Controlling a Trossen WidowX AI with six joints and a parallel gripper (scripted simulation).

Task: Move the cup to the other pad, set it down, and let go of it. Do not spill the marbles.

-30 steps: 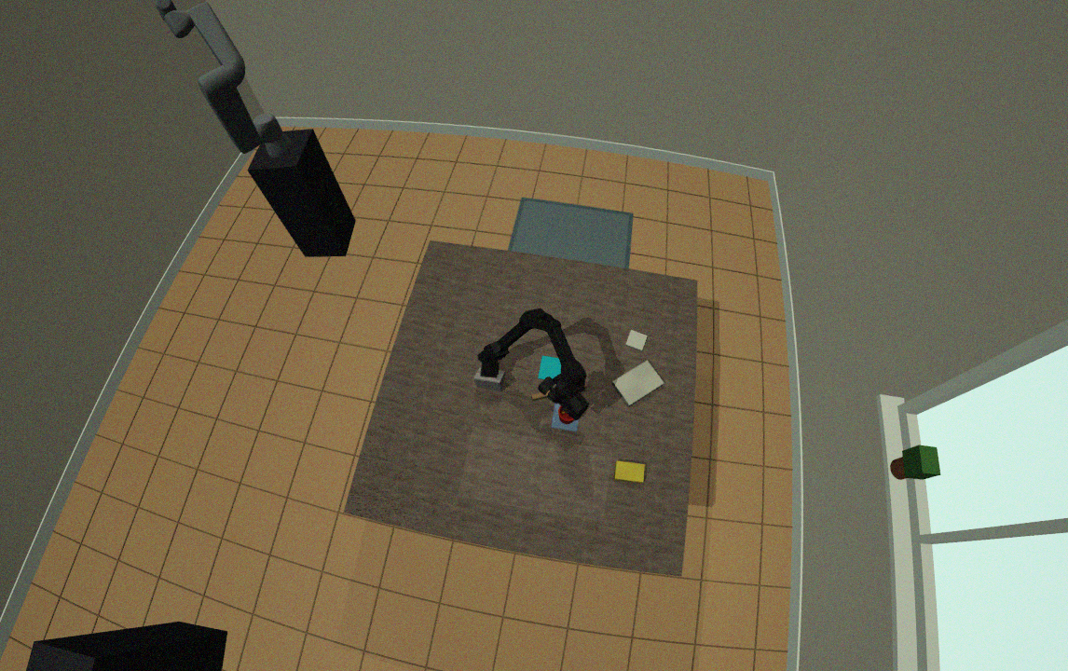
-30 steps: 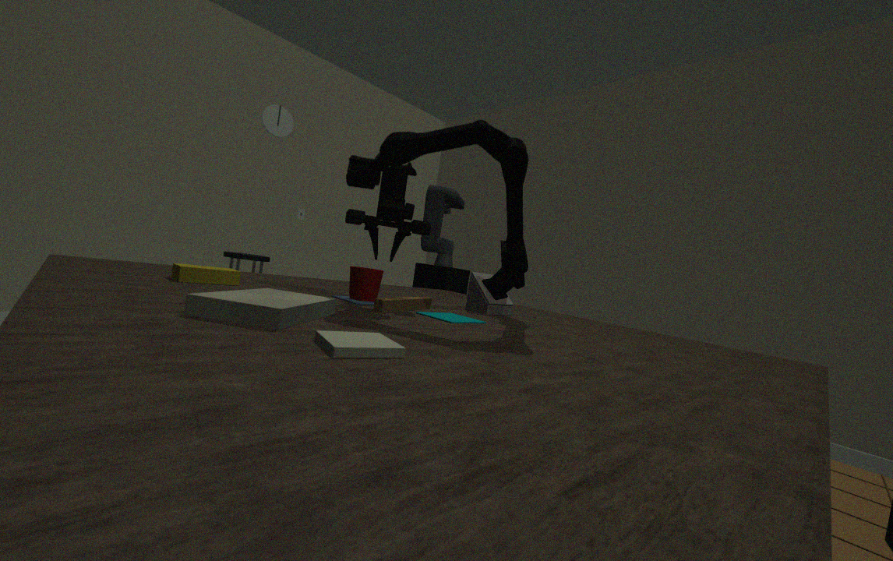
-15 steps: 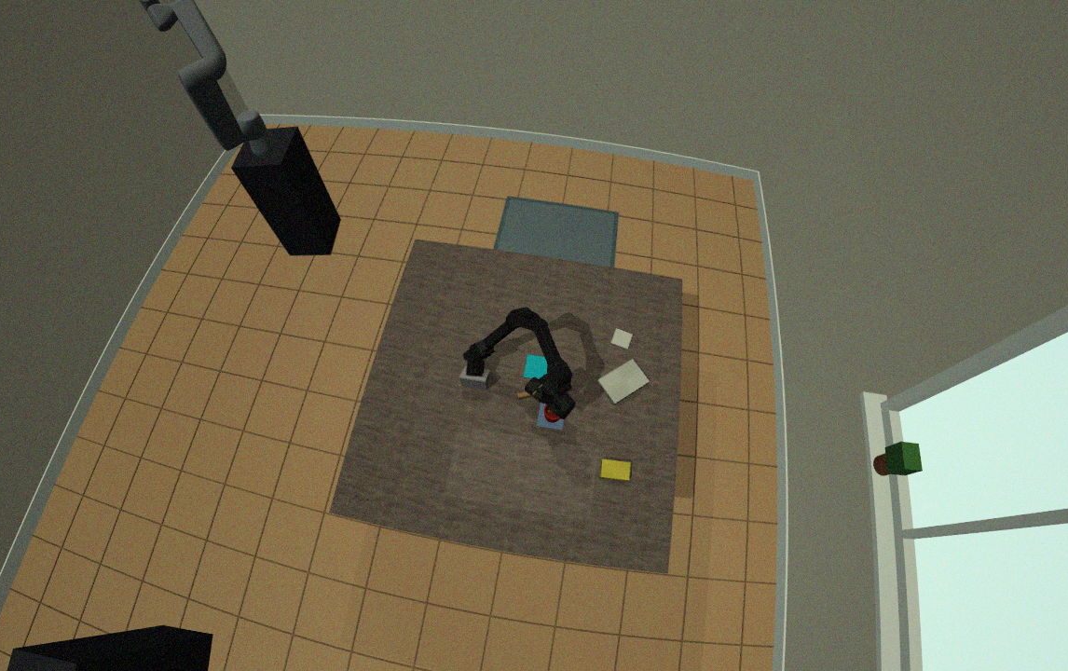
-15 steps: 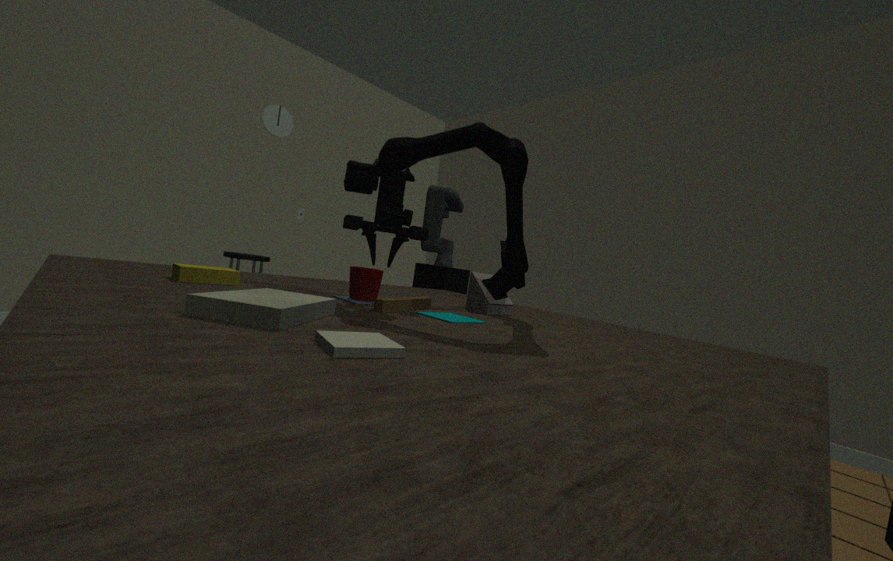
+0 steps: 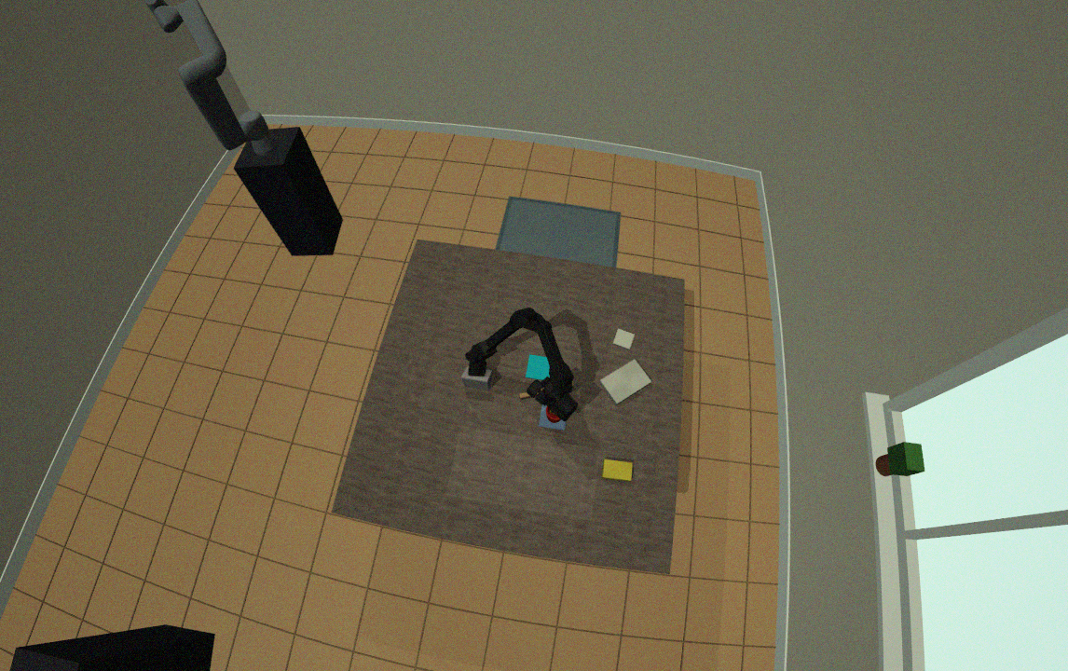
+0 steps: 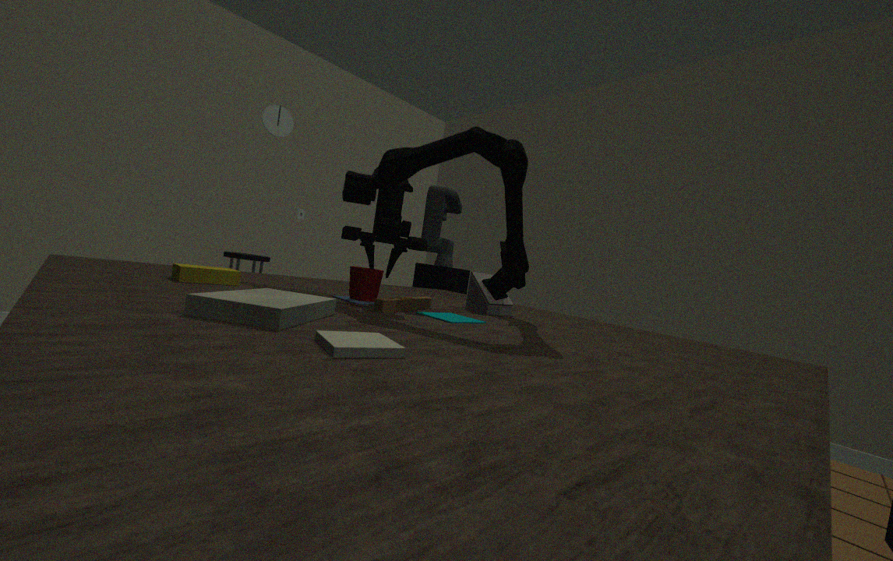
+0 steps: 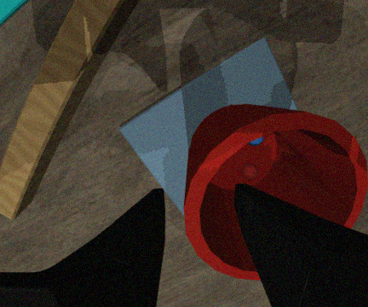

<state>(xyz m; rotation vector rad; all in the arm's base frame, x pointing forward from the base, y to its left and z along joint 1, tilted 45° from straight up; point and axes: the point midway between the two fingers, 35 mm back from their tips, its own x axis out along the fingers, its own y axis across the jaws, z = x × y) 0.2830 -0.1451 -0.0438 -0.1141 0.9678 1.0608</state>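
My gripper tip is 20 mm short of the red cup, 20 mm to the left of it and 20 mm above it. Round my gripper tip: wooden stick (10 mm behind, 80 mm to the left, 60 mm below); then grey-blue pad (20 mm ahead, 20 mm to the right, 70 mm below).
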